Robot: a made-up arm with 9 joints. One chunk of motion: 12 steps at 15 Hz.
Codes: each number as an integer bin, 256 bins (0 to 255) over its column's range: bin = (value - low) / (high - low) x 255, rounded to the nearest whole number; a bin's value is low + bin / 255 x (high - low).
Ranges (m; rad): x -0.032..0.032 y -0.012..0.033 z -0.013..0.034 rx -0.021..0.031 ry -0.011..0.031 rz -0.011..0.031
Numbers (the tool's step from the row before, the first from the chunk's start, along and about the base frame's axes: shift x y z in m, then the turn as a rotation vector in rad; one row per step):
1: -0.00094 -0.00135 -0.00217 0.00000 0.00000 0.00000
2: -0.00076 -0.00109 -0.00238 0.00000 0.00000 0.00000
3: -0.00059 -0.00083 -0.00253 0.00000 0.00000 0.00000
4: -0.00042 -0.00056 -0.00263 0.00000 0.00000 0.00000
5: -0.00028 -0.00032 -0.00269 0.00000 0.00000 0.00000
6: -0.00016 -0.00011 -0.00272 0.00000 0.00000 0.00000
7: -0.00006 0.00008 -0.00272 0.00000 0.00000 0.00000
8: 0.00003 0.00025 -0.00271 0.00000 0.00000 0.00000
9: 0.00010 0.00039 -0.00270 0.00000 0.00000 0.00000
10: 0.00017 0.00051 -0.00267 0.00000 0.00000 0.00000
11: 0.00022 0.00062 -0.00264 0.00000 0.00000 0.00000
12: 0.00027 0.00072 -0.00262 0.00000 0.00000 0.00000
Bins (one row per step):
1: 124 60 59 103 67 67
2: 124 62 58 103 67 67
3: 125 63 57 103 67 67
4: 126 65 56 103 67 67
5: 126 66 56 103 67 67
6: 127 67 56 103 67 67
7: 127 68 56 103 67 67
8: 128 69 56 103 67 67
9: 128 70 56 103 67 67
10: 128 71 56 103 67 67
11: 128 72 56 103 67 67
12: 129 72 56 103 67 67

